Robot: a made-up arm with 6 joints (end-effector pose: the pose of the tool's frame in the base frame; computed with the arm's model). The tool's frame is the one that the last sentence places. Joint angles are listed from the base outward.
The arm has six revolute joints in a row. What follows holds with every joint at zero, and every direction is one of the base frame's. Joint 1 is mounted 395.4 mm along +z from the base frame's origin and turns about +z. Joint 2 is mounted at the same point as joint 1 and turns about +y. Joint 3 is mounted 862.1 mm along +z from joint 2 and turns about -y. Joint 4 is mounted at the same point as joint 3 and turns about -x. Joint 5 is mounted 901 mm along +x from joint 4 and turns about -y. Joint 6 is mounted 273.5 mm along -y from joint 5 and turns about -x. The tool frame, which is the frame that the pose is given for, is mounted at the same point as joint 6; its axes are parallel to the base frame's.
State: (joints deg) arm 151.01 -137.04 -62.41 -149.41 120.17 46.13
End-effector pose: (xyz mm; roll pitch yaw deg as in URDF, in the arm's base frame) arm 73.5 -309.9 596.4 123.24 42.99 114.04
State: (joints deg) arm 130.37 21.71 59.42 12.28 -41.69 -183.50
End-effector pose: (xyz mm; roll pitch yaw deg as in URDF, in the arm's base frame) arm -441.6 932.0 1793.5 173.80 3.29 122.22
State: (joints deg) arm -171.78 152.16 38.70 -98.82 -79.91 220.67
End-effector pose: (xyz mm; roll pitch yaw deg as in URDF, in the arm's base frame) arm 207.9 -12.3 -1085.8 -16.88 12.76 -85.82
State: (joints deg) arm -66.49 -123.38 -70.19 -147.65 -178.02 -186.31
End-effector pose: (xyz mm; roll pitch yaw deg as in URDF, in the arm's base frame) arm 186.8 149.8 554.8 -142.69 51.50 111.81
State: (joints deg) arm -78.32 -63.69 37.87 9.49 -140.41 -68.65
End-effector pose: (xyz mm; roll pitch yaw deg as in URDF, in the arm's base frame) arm -466.1 922.3 1651.2 71.09 38.98 -86.09
